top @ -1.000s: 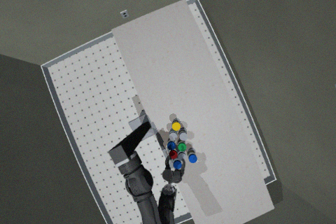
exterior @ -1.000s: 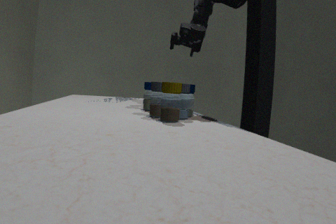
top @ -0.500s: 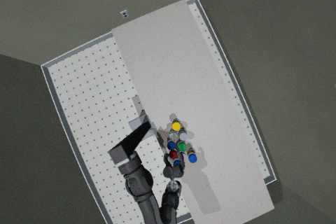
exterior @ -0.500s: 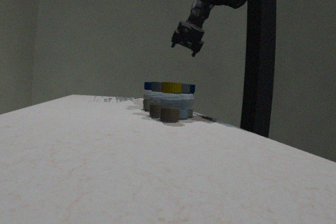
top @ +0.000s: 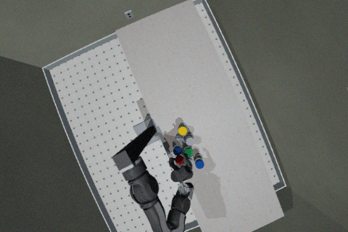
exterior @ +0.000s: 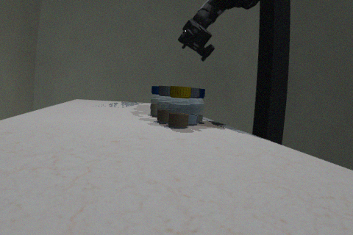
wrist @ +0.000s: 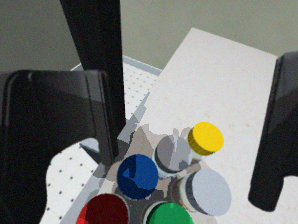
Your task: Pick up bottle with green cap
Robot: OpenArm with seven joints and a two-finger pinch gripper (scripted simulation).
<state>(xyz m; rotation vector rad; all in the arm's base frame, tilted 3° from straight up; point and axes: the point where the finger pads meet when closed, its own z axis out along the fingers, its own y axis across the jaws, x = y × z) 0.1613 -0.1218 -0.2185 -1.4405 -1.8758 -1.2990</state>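
Now: the blue bottle 1 cm behind my hand and 18 cm below it. Round my hand: blue-capped bottle (8 cm ahead, 15 cm to the right, 18 cm below); then red-capped bottle (2 cm behind, 6 cm to the right, 18 cm below).
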